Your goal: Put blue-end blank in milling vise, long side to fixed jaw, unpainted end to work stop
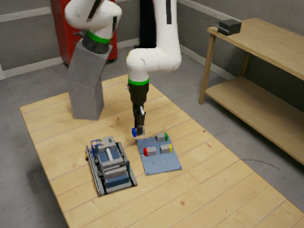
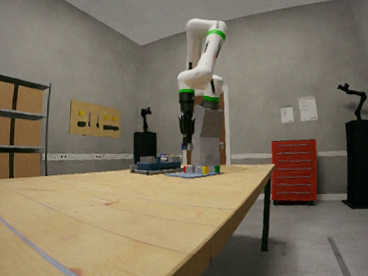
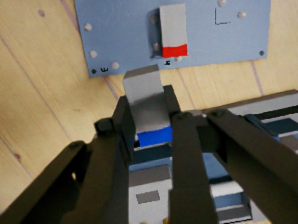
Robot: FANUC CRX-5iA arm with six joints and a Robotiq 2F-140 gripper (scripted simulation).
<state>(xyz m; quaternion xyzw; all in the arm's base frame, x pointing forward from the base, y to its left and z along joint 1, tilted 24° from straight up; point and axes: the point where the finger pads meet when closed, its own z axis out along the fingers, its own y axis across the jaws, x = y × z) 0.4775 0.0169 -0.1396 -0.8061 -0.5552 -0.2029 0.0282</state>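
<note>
The light grey jaw block lies 21 cm to the right of my hand, 11 cm below it and 10 cm ahead of it. The rest, counted from my hand: red-ended blank 16 cm below, 6 cm ahead, 3 cm to the left; then dark work stop rod 15 cm to the right, 9 cm below, 8 cm ahead; then hose-end block 15 cm to the right, 11 cm below, 9 cm behind.
</note>
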